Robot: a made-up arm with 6 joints.
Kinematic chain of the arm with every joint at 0, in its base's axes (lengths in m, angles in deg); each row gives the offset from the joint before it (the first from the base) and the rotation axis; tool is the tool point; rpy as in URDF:
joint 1: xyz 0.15 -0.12 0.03 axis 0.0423 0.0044 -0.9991
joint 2: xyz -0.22 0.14 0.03 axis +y
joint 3: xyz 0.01 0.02 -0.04 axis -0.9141 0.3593 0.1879
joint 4: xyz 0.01 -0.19 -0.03 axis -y
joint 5: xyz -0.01 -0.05 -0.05 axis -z
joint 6: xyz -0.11 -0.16 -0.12 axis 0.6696 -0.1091 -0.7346
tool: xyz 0.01 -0.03 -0.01 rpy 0 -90 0
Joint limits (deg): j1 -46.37..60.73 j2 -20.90..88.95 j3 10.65..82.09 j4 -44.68..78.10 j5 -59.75..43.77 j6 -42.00..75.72
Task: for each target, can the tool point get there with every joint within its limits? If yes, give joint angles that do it. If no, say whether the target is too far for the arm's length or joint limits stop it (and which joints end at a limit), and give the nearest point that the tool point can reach.
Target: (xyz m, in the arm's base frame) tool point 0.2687 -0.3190 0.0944
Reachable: yes | joints -15.22 26.89 59.85 26.06 -42.95 -22.24
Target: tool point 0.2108 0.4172 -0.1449
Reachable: no: joint limits stop it (at a limit: joint 1, joint 3, joint 4, joint 5) | nearest point 0.2474 0.0774 -0.0699 | short by 0.350 m
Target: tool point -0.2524 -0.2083 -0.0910
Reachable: yes | joints 35.63 70.64 27.17 59.86 8.77 -5.46
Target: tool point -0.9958 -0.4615 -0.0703
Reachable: no: too far | nearest point -0.3847 -0.2792 -0.0007 | short by 0.642 m
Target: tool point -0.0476 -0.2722 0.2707
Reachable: yes | joints 38.14 -11.03 74.65 54.69 8.82 38.22
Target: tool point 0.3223 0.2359 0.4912
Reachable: no: joint limits stop it (at a limit: joint 1, joint 3, joint 4, joint 5) | nearest point 0.1169 0.1197 0.4330 | short by 0.243 m
